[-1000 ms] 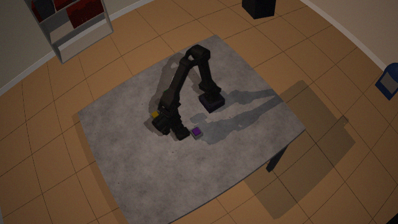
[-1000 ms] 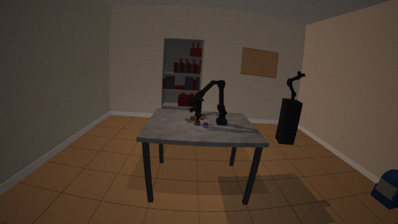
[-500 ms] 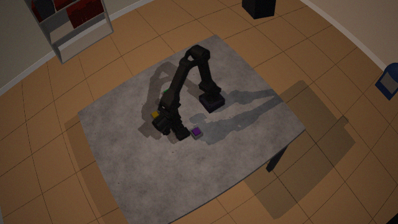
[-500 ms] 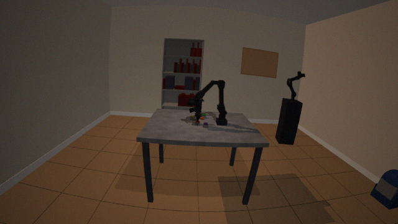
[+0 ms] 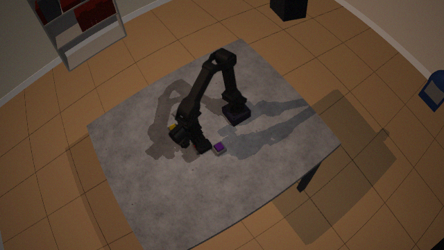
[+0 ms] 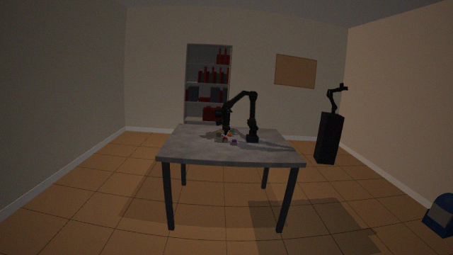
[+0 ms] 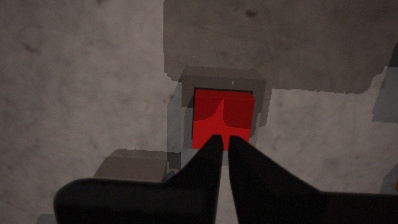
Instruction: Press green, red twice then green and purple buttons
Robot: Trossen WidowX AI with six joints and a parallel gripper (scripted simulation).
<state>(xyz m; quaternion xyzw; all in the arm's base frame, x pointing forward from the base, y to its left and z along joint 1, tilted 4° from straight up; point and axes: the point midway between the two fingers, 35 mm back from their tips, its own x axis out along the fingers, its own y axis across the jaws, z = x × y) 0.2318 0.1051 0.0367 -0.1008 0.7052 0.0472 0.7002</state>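
My gripper tip is 20 mm above the red button. The rest, counted from my gripper tip: orange block: 10 mm behind, 170 mm to the right, 50 mm below; then purple button: 90 mm behind, 40 mm to the left, 20 mm below; then yellow button: 80 mm ahead, 130 mm to the right, 20 mm below.
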